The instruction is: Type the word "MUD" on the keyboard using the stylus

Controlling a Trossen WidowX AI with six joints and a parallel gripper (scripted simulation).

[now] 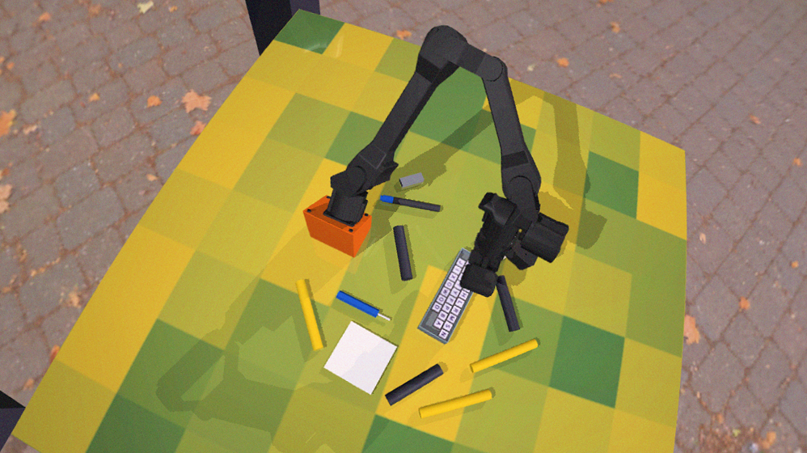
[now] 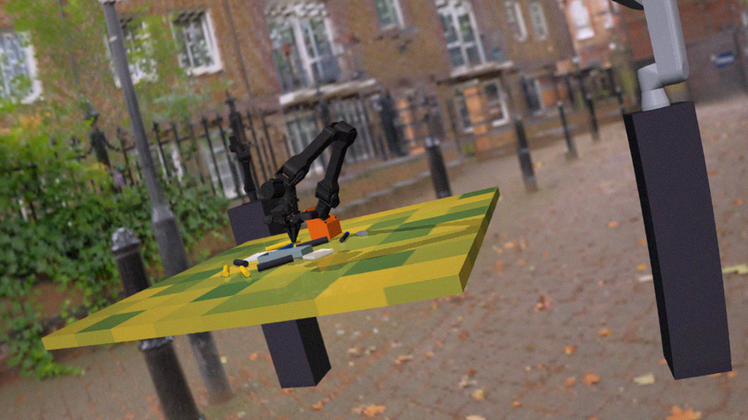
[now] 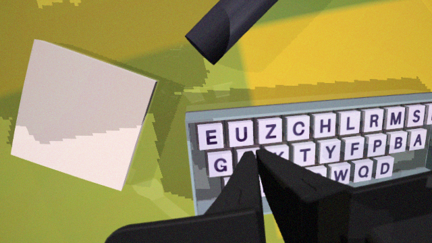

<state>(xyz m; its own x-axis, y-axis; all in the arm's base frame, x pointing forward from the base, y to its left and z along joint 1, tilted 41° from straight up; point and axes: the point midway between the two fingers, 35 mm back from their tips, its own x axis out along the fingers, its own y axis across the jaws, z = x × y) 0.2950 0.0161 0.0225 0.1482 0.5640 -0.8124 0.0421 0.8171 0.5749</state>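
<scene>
The D key lies 10 cm to the right of my gripper tip, 5 cm behind it and 4 cm below it. Also, from my gripper tip: m key (11 cm to the right, 4 cm below, 2 cm behind); blue-tipped pen (22 cm behind, 10 cm to the left, 4 cm below); blue stylus (17 cm behind, 16 cm to the right, 4 cm below).
</scene>
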